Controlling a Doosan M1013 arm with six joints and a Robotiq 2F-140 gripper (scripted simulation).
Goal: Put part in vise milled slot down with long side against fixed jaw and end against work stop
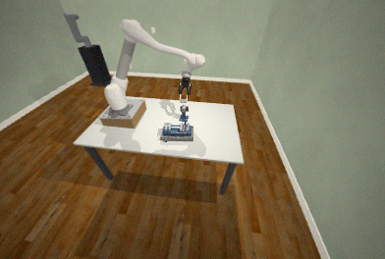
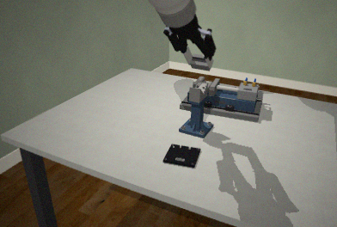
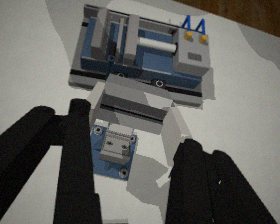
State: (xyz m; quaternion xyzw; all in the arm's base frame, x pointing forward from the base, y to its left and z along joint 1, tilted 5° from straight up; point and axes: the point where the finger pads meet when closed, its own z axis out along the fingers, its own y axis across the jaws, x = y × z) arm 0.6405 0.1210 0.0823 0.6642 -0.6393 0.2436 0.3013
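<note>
The part is 20 mm to the right of my hand and 20 mm below it. Round my hand: work stop (180 mm to the right, 160 mm below, 50 mm ahead); blue foot (250 mm below, 10 mm to the right); blue v-block stand (200 mm below, 10 mm to the right).
</note>
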